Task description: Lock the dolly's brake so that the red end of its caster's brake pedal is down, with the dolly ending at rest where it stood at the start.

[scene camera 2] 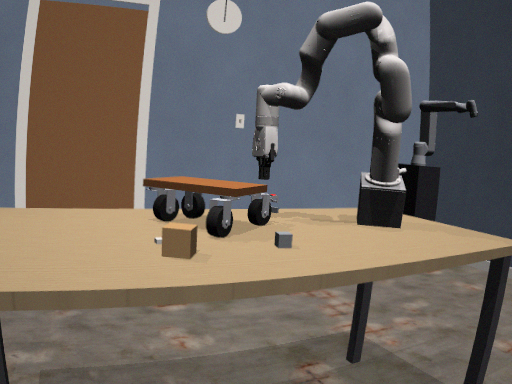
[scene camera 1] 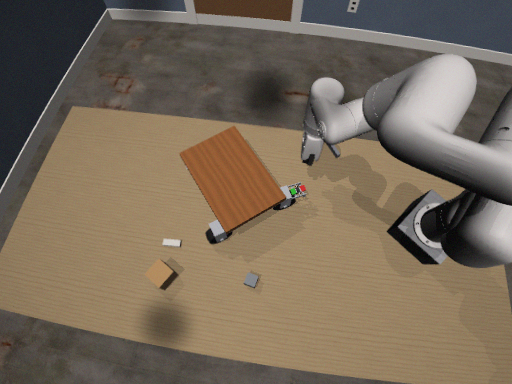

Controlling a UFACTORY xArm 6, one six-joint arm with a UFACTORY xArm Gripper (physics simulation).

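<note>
The dolly has a reddish-brown wooden deck and stands on black caster wheels. The brake pedal sticks out from the caster at its right corner. The pedal's red end is outermost, and its green end lies nearer the deck in scene camera 1; green cannot be made out in scene camera 2. The pedal's exact tilt is too small to tell. My gripper is shut and empty, pointing down. It hangs above the pedal's height, apart from it, toward the wall side in scene camera 1.
On the wooden table are an orange-brown block, a small grey cube and a small white block. My arm's base stands at the right.
</note>
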